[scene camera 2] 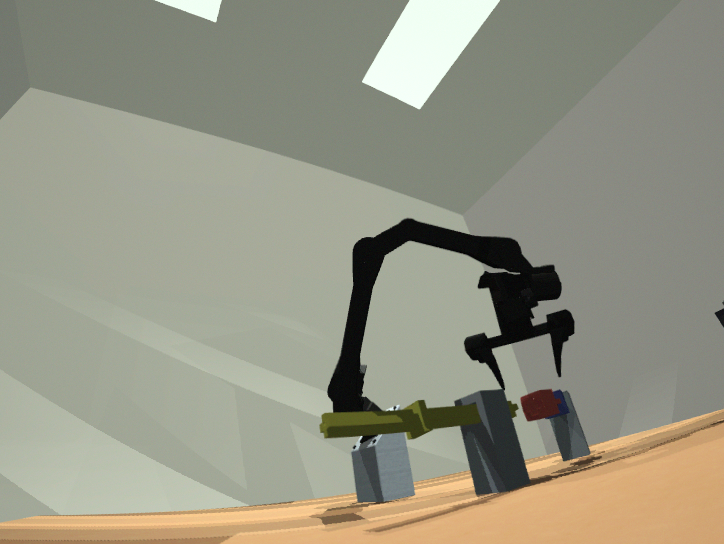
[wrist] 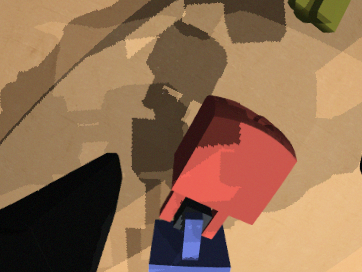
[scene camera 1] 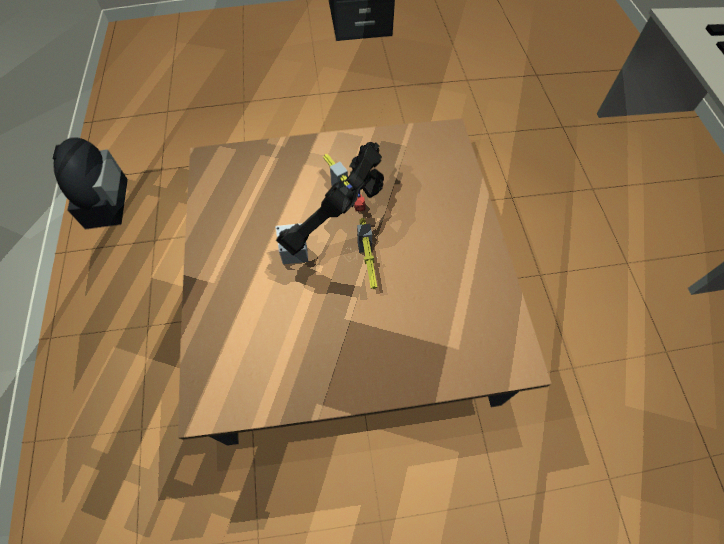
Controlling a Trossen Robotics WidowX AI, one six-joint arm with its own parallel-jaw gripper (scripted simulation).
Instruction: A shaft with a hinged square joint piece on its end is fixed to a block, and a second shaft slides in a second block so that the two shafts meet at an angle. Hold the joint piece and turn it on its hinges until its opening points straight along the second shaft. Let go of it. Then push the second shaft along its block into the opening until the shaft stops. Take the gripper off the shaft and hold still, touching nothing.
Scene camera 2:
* my gripper: 531,383
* shaft: 416,420
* red joint piece: 540,404
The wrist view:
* my gripper: 247,161
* red joint piece: 231,159
